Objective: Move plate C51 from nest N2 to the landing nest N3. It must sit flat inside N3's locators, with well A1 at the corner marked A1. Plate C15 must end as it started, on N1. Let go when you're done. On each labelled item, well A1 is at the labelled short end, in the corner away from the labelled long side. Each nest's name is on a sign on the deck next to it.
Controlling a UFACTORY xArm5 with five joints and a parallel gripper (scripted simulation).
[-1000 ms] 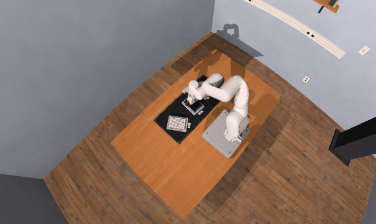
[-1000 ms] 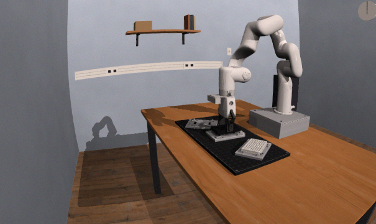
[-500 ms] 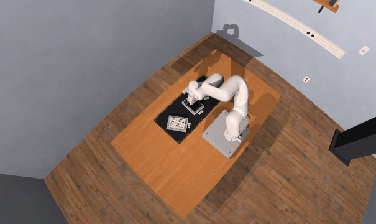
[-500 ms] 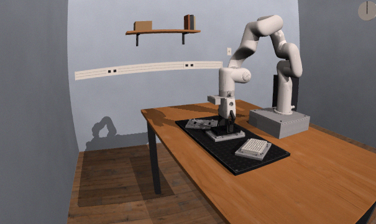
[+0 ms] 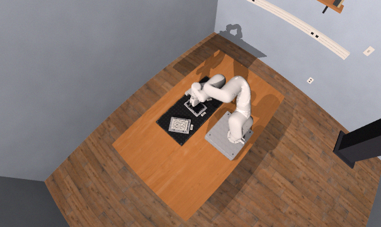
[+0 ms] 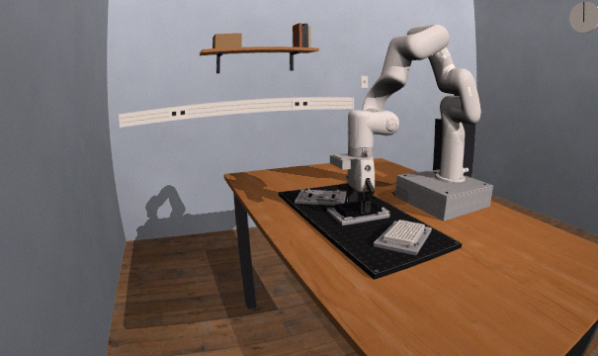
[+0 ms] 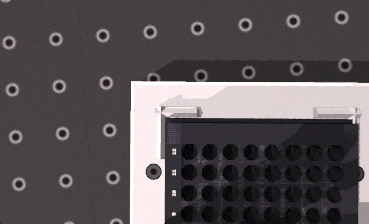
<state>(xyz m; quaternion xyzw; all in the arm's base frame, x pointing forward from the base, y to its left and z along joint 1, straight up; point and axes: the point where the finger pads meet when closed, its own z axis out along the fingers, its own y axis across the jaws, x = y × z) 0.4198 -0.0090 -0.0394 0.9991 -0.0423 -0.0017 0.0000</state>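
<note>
Now: hand 10 mm above the black well plate. The rest, counted from my hand: light grey nest: 190 mm to the right, 40 mm ahead, 30 mm below; then white well plate: 220 mm to the left, 20 mm behind, 10 mm below; then A1 mark: 100 mm to the right, 20 mm below.
</note>
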